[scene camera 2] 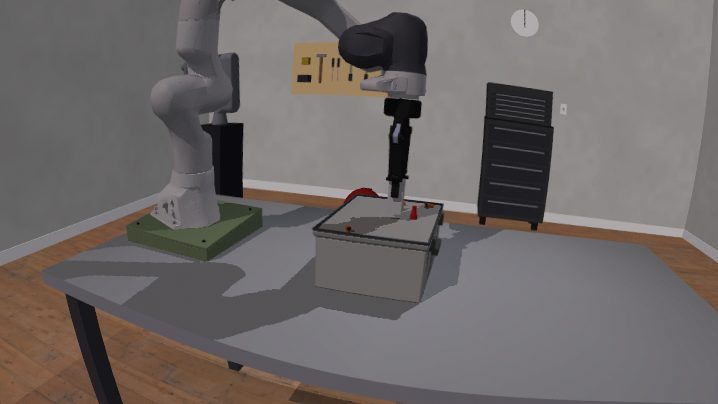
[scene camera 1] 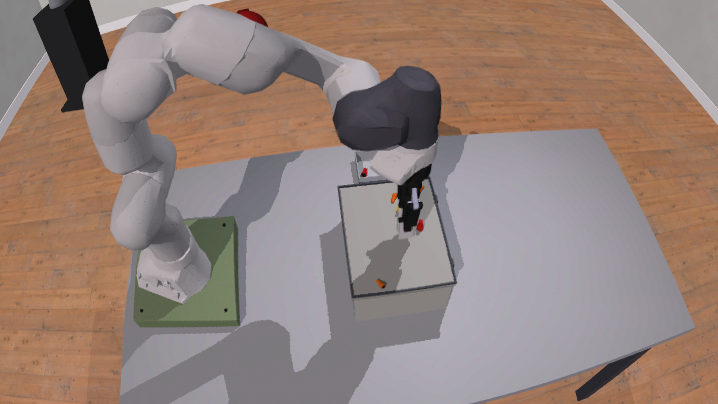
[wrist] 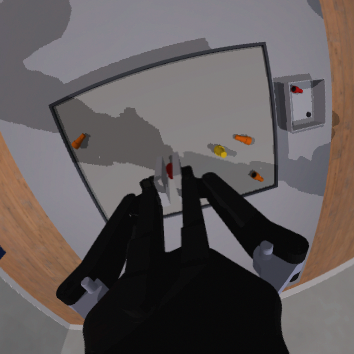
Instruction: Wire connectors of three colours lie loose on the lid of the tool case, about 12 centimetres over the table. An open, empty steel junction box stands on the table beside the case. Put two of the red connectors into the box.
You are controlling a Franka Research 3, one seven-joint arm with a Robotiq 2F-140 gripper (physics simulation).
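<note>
My gripper (scene camera 1: 405, 233) (scene camera 2: 395, 208) (wrist: 169, 164) is low at the lid (scene camera 1: 361, 226) (scene camera 2: 359, 207) (wrist: 200, 90), shut on a red connector (wrist: 170, 170) that shows partly between the fingertips in the wrist view; the fingers hide it in the scene views. Another red connector (scene camera 1: 420, 226) (scene camera 2: 413, 213) is on the lid close beside the fingers, seemingly upright; the gripper hides it in the wrist view. The steel junction box (scene camera 1: 370, 178) (wrist: 320, 105) stands beyond the case's far end. One red connector (scene camera 1: 364, 172) (wrist: 297, 90) lies inside it, near a corner.
A yellow connector (wrist: 220, 150) and two orange connectors (wrist: 244, 139) (wrist: 257, 176) are on the lid between gripper and box. Another orange connector (scene camera 1: 381, 283) (scene camera 2: 349, 228) (wrist: 79, 141) lies near the lid's opposite end. The case (scene camera 1: 401, 302) (scene camera 2: 369, 268) stands on the grey table (scene camera 1: 542, 226).
</note>
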